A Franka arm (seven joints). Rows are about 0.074 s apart.
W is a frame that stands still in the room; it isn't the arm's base.
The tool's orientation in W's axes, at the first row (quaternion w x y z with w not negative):
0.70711 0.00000 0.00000 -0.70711
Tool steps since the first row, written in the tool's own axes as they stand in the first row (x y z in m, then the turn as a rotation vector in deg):
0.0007 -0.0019 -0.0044 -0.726 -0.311 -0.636
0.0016 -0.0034 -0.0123 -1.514 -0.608 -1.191
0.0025 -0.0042 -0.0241 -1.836 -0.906 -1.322
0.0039 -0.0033 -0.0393 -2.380 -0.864 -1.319
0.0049 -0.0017 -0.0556 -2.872 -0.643 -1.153
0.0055 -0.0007 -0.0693 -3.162 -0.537 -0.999
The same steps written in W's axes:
-0.0019 -0.0007 -0.0044 -0.311 0.726 -0.636
-0.0034 -0.0016 -0.0123 -0.608 1.514 -1.191
-0.0042 -0.0025 -0.0241 -0.906 1.836 -1.322
-0.0033 -0.0039 -0.0393 -0.864 2.380 -1.319
-0.0017 -0.0049 -0.0556 -0.643 2.872 -1.153
-0.0007 -0.0055 -0.0693 -0.537 3.162 -0.999

